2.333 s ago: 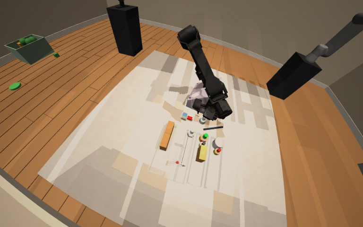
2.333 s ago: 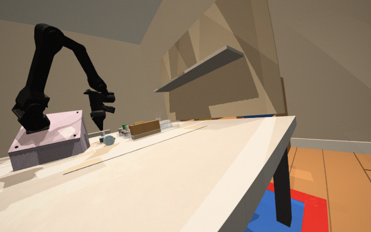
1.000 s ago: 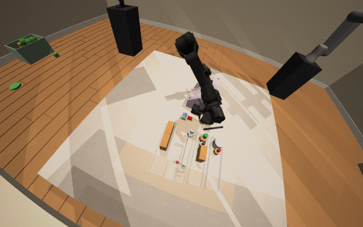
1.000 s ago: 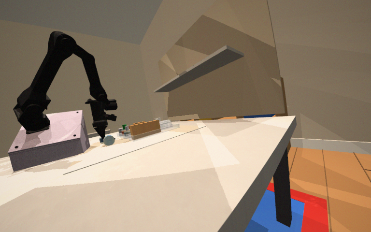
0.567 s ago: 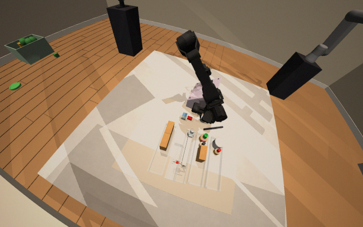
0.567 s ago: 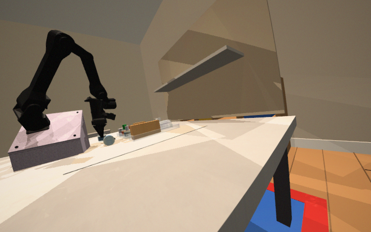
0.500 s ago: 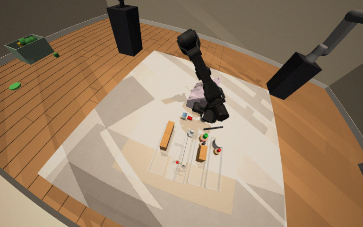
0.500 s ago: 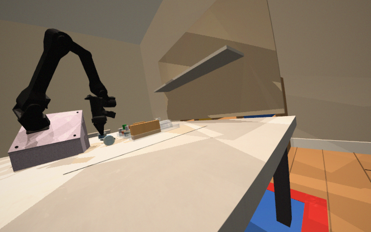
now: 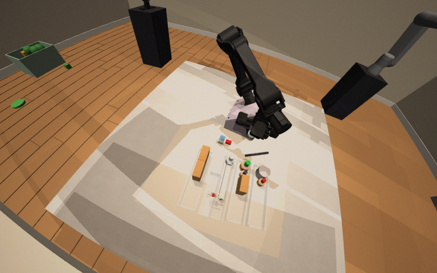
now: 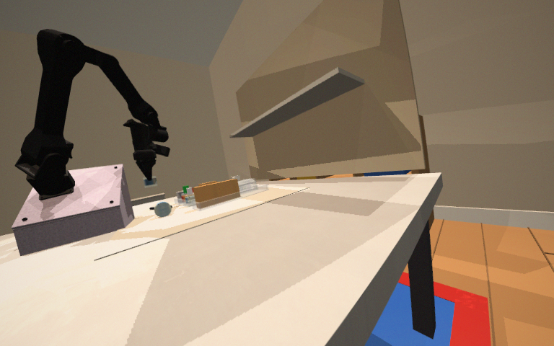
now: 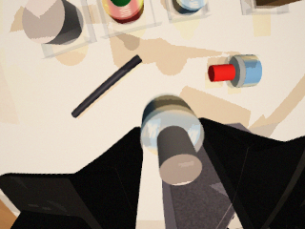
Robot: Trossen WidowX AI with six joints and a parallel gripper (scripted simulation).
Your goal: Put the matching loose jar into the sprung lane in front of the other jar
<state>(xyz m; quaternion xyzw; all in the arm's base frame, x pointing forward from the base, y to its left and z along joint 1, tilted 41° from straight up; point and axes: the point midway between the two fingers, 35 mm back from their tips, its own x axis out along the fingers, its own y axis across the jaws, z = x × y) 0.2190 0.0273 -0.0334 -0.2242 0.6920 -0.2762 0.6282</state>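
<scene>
The black rod lies 20 mm ahead of my gripper tip, 80 mm to the left of it and 120 mm below it. From my gripper tip the other things lie so: clear-walled lane (270 mm ahead, 70 mm to the right, 100 mm below); then red-marked part (300 mm ahead, 90 mm to the right, 50 mm below).
</scene>
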